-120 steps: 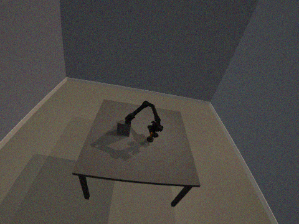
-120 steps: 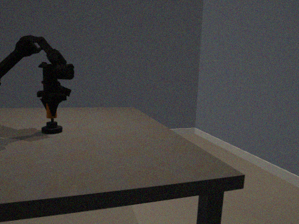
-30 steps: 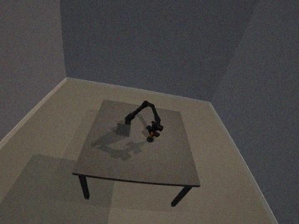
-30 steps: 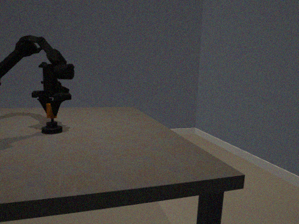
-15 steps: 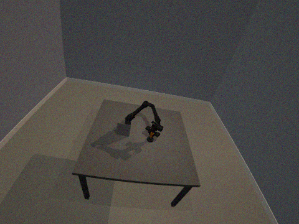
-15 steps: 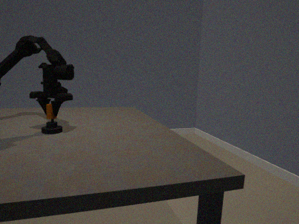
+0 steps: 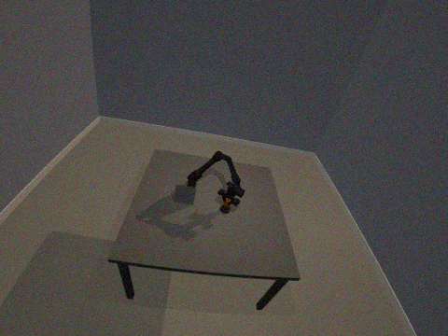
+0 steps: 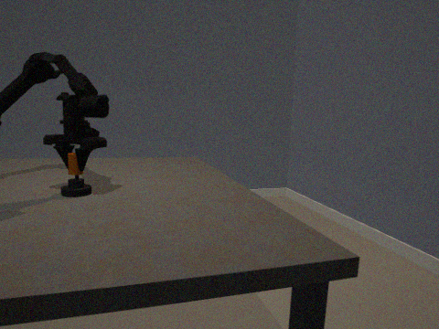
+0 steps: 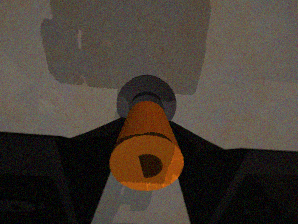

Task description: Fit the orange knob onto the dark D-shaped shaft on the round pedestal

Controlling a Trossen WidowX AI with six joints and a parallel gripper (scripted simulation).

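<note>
Now: gripper tip 2 cm below the orange knob. Also, from my gripper tip: dark pedestal: 4 cm below.
</note>
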